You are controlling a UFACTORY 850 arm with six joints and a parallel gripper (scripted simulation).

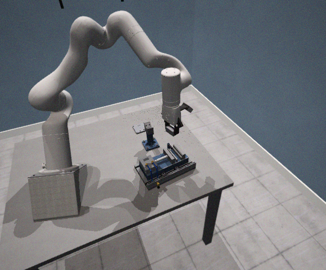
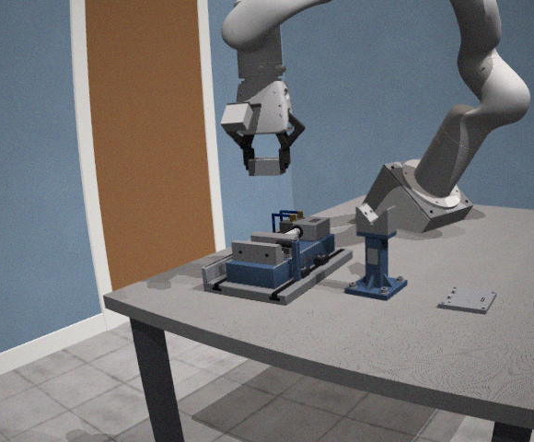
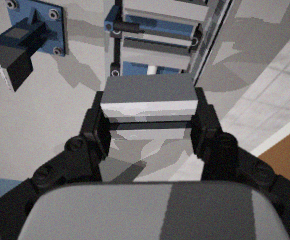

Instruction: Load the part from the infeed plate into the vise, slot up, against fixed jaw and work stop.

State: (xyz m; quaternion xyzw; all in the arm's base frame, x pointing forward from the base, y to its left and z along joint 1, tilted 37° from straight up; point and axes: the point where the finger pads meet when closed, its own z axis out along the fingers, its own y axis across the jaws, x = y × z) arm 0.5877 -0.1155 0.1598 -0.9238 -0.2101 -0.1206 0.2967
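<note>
Now: hand 17 cm above the fixed jaw, 4 cm short of it and 1 cm to the left of it. Round my hand: part (1 cm below); then moving jaw (17 cm below, 3 cm behind, 2 cm to the right); then work stop (16 cm below, 3 cm to the left).
</note>
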